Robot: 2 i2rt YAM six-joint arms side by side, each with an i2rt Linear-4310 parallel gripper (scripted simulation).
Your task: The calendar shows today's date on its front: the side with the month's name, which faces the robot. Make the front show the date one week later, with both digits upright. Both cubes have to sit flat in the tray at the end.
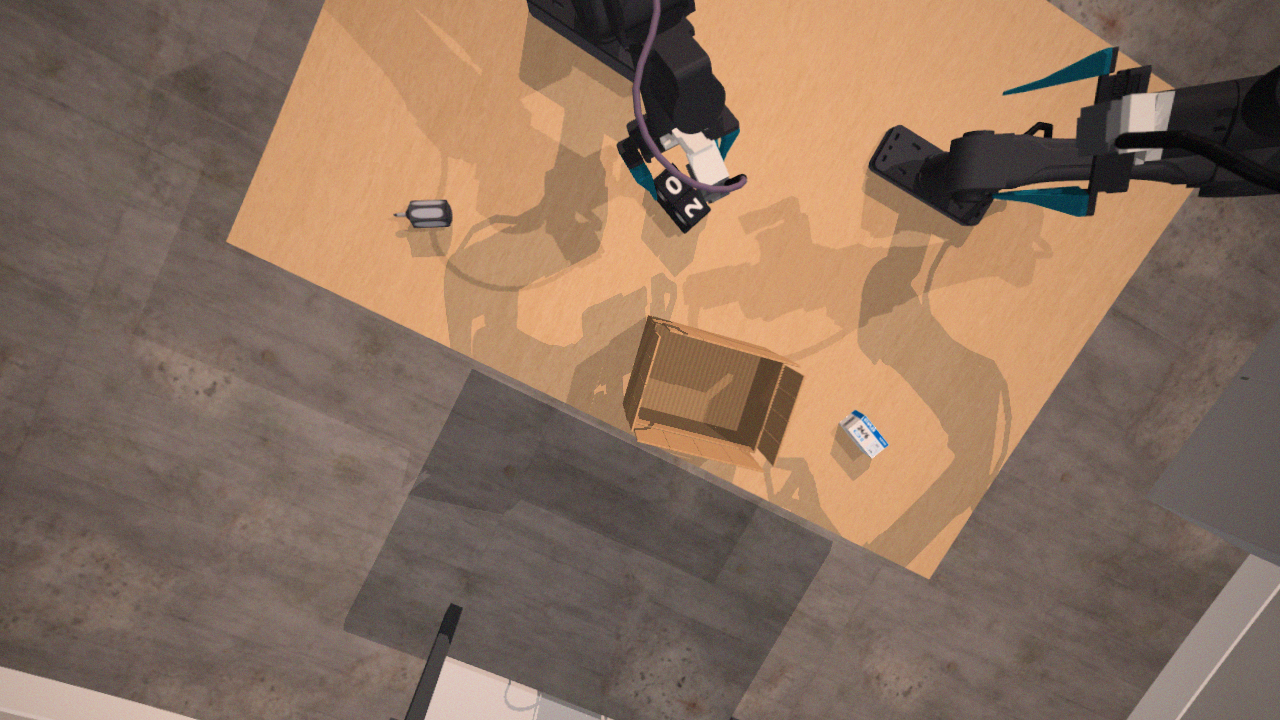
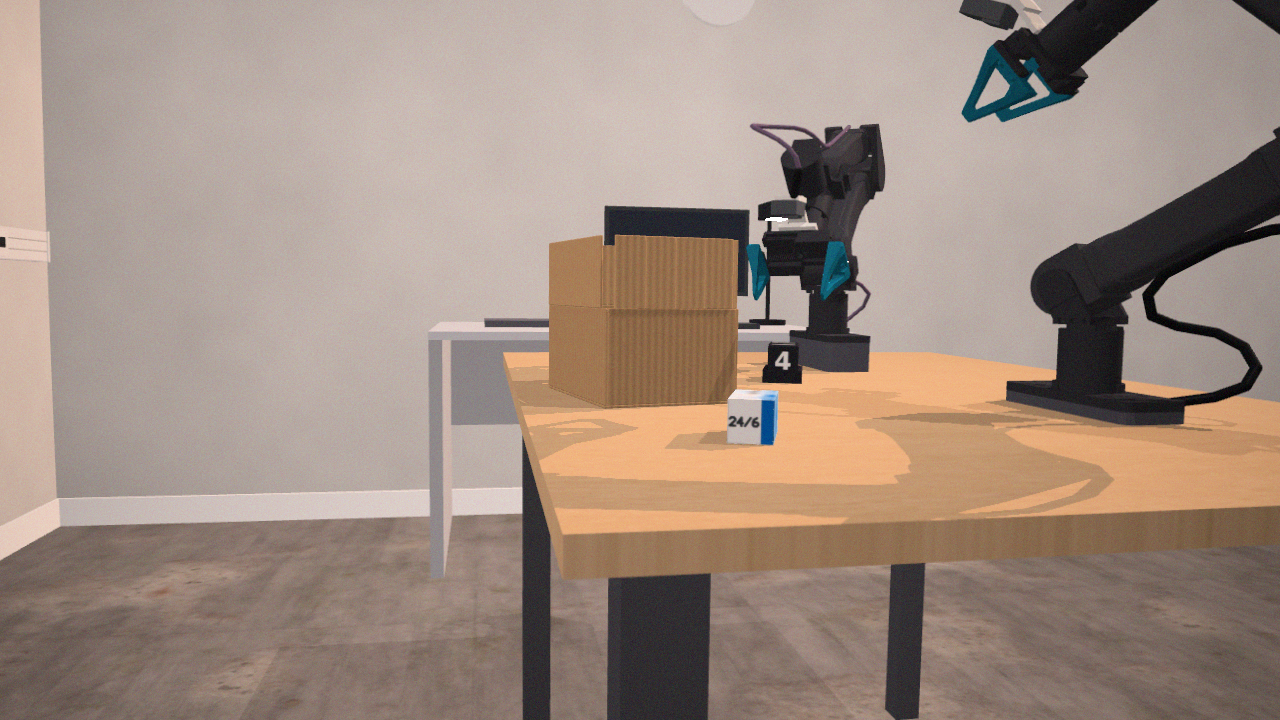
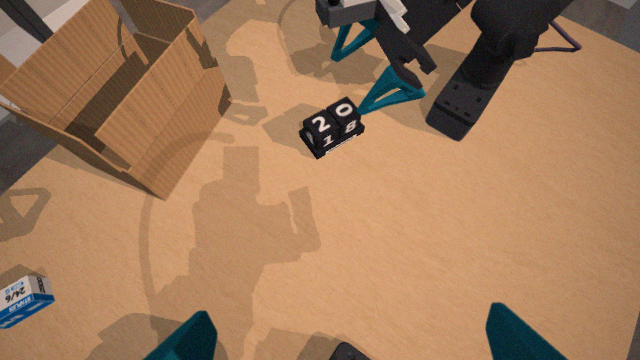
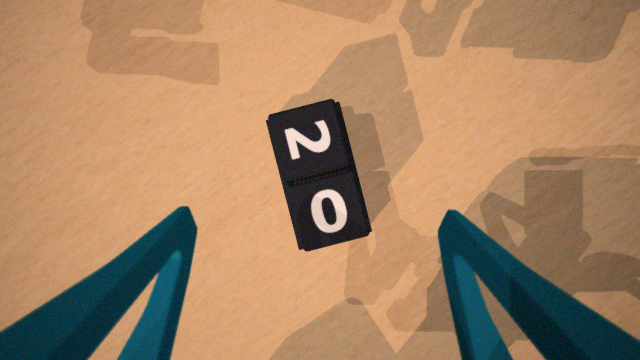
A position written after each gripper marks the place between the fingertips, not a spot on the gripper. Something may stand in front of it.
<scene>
In view: the left gripper (image 1: 997, 146), the right gripper (image 2: 787, 297), a staples box (image 2: 752, 416) and a cardboard box (image 2: 656, 327).
The staples box is seen too in image 1 (image 1: 859, 428). The cardboard box also shows in image 1 (image 1: 681, 382) and in image 3 (image 3: 168, 114). The left gripper is seen too in image 2 (image 2: 982, 117) and in image 3 (image 3: 343, 319). Image 4 does not show the staples box: it is out of frame. Image 4 misses the cardboard box: it is out of frame.
</scene>
